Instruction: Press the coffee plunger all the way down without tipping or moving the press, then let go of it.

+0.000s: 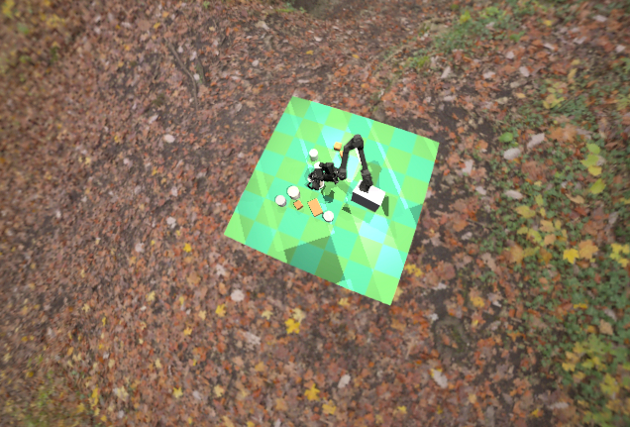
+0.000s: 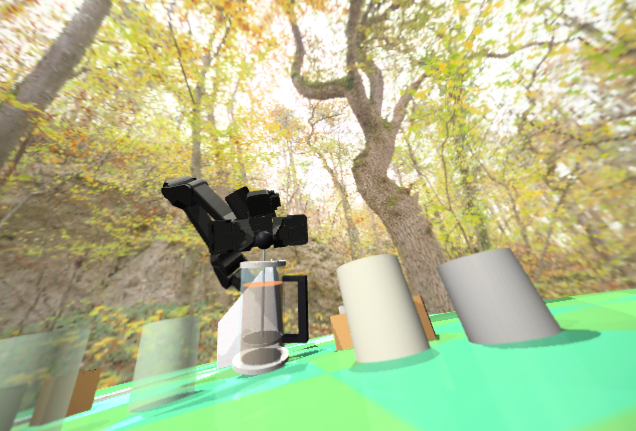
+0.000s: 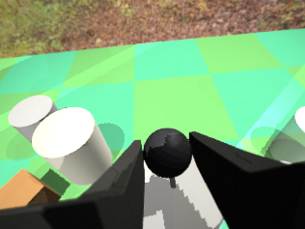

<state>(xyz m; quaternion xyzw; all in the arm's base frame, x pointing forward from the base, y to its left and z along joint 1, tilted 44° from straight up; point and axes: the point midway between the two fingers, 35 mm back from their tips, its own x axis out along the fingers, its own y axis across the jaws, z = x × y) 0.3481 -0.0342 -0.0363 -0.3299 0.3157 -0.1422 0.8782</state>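
Right now my gripper tip is 3 cm past the coffee press, 1 cm to the right of it and 9 cm above it.
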